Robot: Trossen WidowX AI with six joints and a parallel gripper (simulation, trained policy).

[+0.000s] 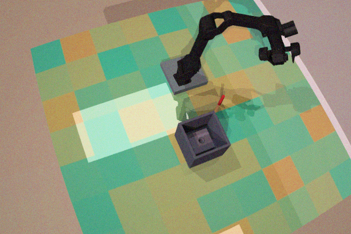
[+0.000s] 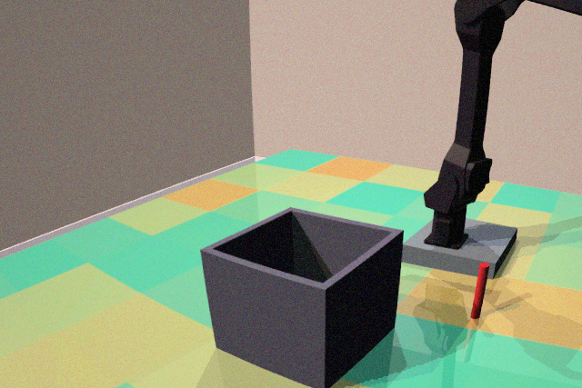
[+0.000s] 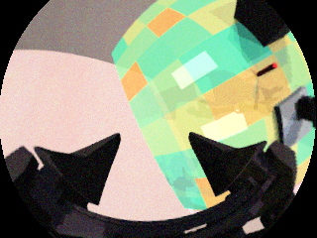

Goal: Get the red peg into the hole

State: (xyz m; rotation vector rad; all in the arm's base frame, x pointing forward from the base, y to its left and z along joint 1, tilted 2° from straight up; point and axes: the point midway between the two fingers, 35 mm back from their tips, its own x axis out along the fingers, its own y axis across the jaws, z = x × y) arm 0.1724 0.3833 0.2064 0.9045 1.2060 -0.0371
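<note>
Now: gripper tip 1 cm past the red peg, 29 cm to the left of it and 16 cm above it. From my gripper tip the other things lie so: grey plate: 13 cm ahead, 47 cm to the right, 16 cm below.
</note>
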